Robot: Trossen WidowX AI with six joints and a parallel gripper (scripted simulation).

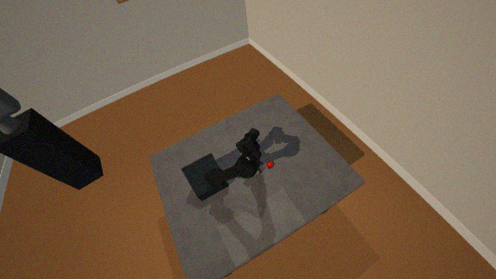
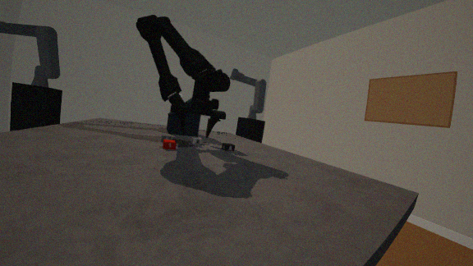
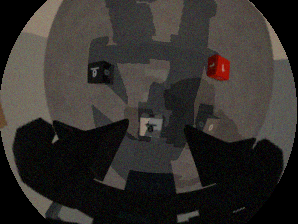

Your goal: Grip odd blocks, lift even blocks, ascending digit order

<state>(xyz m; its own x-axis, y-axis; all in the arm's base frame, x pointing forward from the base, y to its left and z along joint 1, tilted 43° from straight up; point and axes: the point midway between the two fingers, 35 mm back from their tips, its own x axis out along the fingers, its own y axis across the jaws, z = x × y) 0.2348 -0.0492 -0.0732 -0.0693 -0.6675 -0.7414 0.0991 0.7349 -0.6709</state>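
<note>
Now: gripper tip 1 cm to the right of the light grey block, 1 cm past it and 1 cm above it. The rest, counted from my gripper tip: dark block (9 cm to the left, 8 cm ahead, 1 cm below); red block (10 cm to the right, 9 cm ahead, 1 cm below).
</note>
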